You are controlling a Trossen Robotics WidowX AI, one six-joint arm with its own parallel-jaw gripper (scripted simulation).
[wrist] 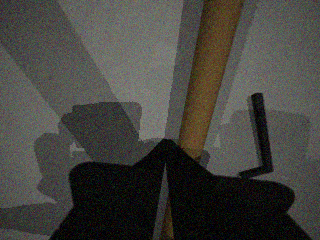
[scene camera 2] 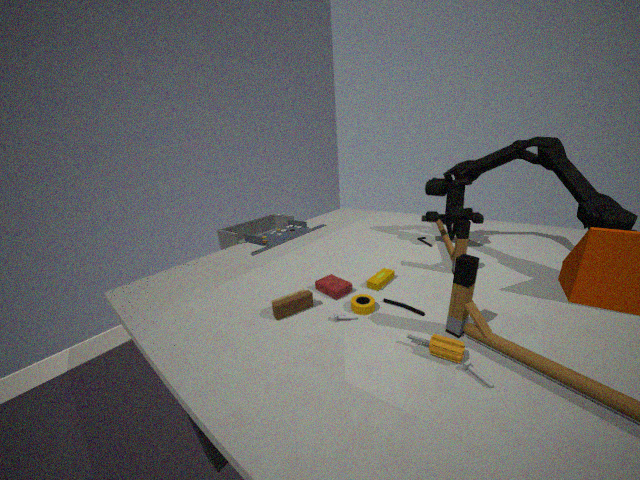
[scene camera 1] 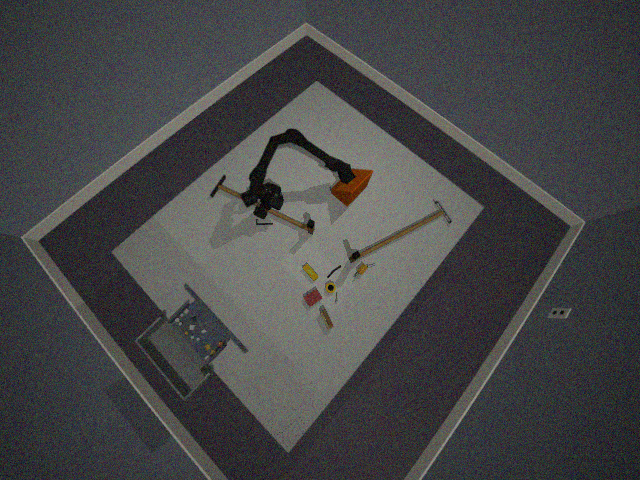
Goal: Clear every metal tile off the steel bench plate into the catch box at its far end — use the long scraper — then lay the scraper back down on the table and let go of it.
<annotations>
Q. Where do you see a hex key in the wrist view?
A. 257, 99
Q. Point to a long wooden scraper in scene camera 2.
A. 463, 226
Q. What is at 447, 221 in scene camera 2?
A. My gripper.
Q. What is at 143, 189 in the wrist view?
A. My gripper.
</annotations>
